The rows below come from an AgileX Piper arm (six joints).
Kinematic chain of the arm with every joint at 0, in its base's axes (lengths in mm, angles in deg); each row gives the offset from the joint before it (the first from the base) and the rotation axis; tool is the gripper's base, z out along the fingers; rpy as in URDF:
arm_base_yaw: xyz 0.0 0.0 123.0 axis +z
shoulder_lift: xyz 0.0 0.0 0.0 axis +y
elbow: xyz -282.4 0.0 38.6 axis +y
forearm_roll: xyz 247.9 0.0 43.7 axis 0.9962 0 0.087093
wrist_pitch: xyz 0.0 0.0 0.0 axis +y
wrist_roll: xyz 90.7 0.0 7.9 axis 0.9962 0 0.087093
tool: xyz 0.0 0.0 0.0 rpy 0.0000 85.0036 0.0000
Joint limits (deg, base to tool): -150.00..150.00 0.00..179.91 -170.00..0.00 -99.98..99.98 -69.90..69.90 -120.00..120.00
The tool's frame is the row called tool.
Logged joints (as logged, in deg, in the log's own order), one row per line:
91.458 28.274 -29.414 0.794 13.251 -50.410
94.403 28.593 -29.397 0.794 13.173 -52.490
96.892 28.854 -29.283 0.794 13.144 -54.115
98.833 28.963 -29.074 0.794 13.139 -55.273
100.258 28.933 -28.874 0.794 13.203 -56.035
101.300 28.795 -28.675 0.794 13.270 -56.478
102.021 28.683 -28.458 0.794 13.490 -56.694
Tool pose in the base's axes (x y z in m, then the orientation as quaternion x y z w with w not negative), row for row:
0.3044 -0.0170 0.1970 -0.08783 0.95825 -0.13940 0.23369
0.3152 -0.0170 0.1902 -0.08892 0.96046 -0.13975 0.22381
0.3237 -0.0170 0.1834 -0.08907 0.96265 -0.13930 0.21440
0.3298 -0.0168 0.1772 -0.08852 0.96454 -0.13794 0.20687
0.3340 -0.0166 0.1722 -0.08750 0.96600 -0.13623 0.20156
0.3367 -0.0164 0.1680 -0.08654 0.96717 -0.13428 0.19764
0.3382 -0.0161 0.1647 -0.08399 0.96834 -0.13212 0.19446
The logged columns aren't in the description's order. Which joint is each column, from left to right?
Columns, left to right: shoulder_lift, wrist_pitch, forearm_roll, arm_base_yaw, wrist_roll, elbow.
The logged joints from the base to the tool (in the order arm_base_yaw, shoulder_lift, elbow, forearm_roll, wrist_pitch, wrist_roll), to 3 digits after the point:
0.794 91.458 -50.410 -29.414 28.274 13.251
0.794 94.403 -52.490 -29.397 28.593 13.173
0.794 96.892 -54.115 -29.283 28.854 13.144
0.794 98.833 -55.273 -29.074 28.963 13.139
0.794 100.258 -56.035 -28.874 28.933 13.203
0.794 101.300 -56.478 -28.675 28.795 13.270
0.794 102.021 -56.694 -28.458 28.683 13.490

